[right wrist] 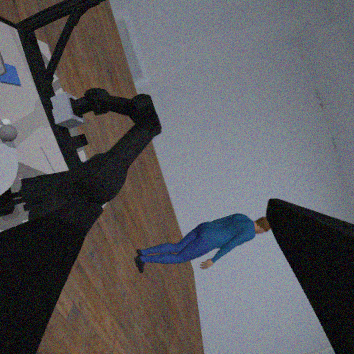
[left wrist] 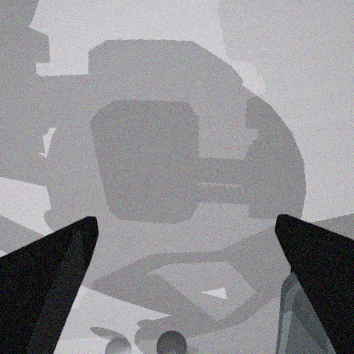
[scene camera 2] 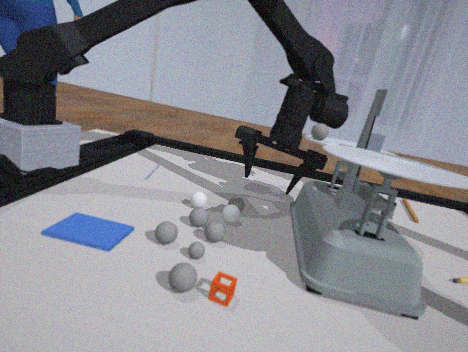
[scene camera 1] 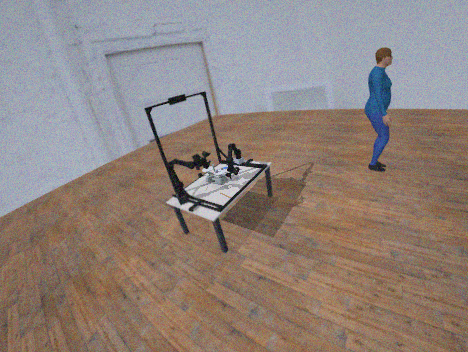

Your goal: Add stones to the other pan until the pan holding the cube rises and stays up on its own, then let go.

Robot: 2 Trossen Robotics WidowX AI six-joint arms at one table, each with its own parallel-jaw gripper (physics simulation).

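Where they show: left gripper, fingertip midpoint: [left wrist: 188, 224] [scene camera 2: 266, 185] [scene camera 1: 234, 177]; right gripper, fingertip midpoint: [right wrist: 179, 208] [scene camera 1: 210, 156]; left arm's base, link origin: [right wrist: 75, 107] [scene camera 2: 29, 120] [scene camera 1: 238, 158]; right arm's base, link origin: [scene camera 1: 181, 195].
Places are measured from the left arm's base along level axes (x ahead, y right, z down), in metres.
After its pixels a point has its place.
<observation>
The grey balance scale [scene camera 2: 360, 270] {z 0.048, x 0.516, y 0.022 m} stands at the right in scene camera 2, with an upright beam. Its near white pan [scene camera 2: 415, 167] {z -0.068, x 0.539, y -0.016 m} looks bare where it shows. A grey stone [scene camera 2: 319, 131] {z -0.071, x 0.420, y -0.161 m} rests at the far pan's edge. A pale block [scene camera 2: 377, 141] {z -0.076, x 0.505, y -0.160 m} shows behind the beam; whether it is the cube I cannot tell. Several loose stones [scene camera 2: 215, 231] {z 0.067, x 0.342, y 0.015 m} [left wrist: 171, 344] {z 0.070, x 0.324, y -0.128 m} lie on the table. My left gripper [scene camera 1: 232, 173] {z 0.070, x 0.334, y -0.263 m} [scene camera 2: 268, 184] {z 0.070, x 0.334, y -0.263 m} [left wrist: 188, 224] {z 0.070, x 0.334, y -0.263 m} is open and empty above the table, between stones and scale. My right gripper [scene camera 1: 204, 159] {z -0.328, x 0.609, y -0.322 m} [right wrist: 179, 208] {z -0.328, x 0.609, y -0.322 m} is open and empty, raised away from the table.
An orange open-framed cube [scene camera 2: 222, 289] {z 0.084, x 0.391, y 0.096 m} lies beside the nearest stone. A flat blue pad [scene camera 2: 88, 231] {z 0.083, x 0.213, y 0.093 m} [right wrist: 10, 75] {z 0.083, x 0.203, y 0.080 m} lies left of the stones. Pencils [scene camera 2: 410, 210] {z 0.082, x 0.633, y -0.443 m} lie beyond the scale. A black frame [scene camera 1: 154, 130] {z -0.710, x 0.961, y 0.068 m} rises from the table. A person [scene camera 1: 380, 95] stands away from it.
</observation>
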